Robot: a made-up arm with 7 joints. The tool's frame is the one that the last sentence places. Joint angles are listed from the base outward.
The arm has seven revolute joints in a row. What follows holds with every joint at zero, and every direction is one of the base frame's. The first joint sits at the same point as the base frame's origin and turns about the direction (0, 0.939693, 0.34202), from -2.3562 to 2.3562 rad. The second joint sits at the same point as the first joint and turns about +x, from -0.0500 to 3.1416 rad. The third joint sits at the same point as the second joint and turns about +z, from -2.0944 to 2.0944 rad. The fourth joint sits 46.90 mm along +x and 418.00 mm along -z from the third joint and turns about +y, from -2.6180 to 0.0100 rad. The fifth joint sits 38.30 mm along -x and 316.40 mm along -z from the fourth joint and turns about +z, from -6.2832 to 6.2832 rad. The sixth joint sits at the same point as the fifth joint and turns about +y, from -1.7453 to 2.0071 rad. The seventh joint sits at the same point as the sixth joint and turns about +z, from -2.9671 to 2.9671 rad. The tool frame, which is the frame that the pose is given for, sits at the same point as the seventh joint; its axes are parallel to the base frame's.
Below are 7 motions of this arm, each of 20 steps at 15 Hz.
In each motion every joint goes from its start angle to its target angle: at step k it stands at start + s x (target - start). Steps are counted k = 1, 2, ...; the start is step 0. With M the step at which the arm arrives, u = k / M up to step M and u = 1 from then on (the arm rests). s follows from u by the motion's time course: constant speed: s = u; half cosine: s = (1 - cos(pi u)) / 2; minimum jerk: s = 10 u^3 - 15 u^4 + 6 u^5.
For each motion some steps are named. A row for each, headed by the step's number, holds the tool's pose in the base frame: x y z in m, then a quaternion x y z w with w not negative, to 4 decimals.
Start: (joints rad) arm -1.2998 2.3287 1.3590 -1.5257 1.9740 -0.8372 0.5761
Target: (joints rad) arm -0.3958 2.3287 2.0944 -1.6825 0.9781 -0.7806 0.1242
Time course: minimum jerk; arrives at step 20
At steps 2, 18, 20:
2: -0.4714 0.2008 0.2983 0.4047 0.4459 0.4882 0.6317
18: -0.3465 0.1244 0.4190 -0.0274 0.5347 0.3523 0.7676
20: -0.3452 0.1242 0.4197 -0.0313 0.5345 0.3503 0.7685

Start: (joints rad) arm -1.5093 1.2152 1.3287 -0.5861 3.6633 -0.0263 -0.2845
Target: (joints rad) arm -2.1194 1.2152 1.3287 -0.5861 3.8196 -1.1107 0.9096
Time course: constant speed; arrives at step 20
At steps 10, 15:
10: 0.2944 0.5743 0.3368 0.7341 -0.5474 -0.0458 0.3992
15: 0.2728 0.5595 0.3776 0.5906 -0.7420 -0.0658 0.3102

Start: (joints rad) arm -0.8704 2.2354 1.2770 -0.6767 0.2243 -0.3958 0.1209
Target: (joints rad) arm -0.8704 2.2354 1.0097 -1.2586 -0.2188 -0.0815 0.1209
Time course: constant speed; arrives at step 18
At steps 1, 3, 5, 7, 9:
1: -0.2733 0.4388 0.4995 -0.5305 0.7823 -0.1392 0.2952
3: -0.2727 0.4190 0.5083 -0.5615 0.7681 -0.1201 0.2833
5: -0.2706 0.3987 0.5164 -0.5916 0.7519 -0.1020 0.2726
7: -0.2670 0.3782 0.5236 -0.6205 0.7338 -0.0848 0.2633
9: -0.2619 0.3576 0.5300 -0.6483 0.7140 -0.0685 0.2554

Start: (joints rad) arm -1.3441 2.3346 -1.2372 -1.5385 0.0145 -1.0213 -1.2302
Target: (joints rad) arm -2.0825 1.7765 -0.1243 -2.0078 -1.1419 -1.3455 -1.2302
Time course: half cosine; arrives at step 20
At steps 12, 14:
12: 0.0724 0.2363 0.4539 -0.5686 -0.2024 0.3475 0.7176
14: 0.0071 0.2005 0.4575 -0.5621 -0.3196 0.2416 0.7235

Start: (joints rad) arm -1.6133 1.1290 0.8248 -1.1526 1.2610 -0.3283 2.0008
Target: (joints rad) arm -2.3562 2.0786 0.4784 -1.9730 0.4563 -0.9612 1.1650
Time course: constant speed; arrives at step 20
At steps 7, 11, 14, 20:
7: -0.0676 0.4248 0.4344 0.6081 0.4725 0.4196 0.4805
11: -0.2089 0.3808 0.3780 0.3615 0.5395 0.5291 0.5461
14: -0.2881 0.3416 0.3149 0.1546 0.5424 0.5791 0.5887
20: -0.3719 0.2571 0.1695 -0.2580 0.4368 0.5990 0.6195

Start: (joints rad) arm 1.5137 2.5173 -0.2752 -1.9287 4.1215 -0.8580 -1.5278
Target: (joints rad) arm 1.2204 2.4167 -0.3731 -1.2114 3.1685 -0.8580 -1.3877
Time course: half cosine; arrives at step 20
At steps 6, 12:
6: 0.1635 0.4746 -0.1802 0.5680 0.1266 0.1120 0.8054
12: 0.2251 0.5538 -0.1072 0.6677 -0.0594 -0.0288 0.7415

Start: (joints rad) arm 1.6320 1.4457 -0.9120 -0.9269 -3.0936 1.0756 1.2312
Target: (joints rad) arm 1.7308 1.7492 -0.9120 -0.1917 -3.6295 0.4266 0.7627
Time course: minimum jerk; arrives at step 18
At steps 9, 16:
9: -0.3707 0.6111 0.1467 0.5708 0.0157 0.8122 0.1192
16: -0.1885 0.6766 0.2307 0.7629 -0.0788 0.5023 0.3993

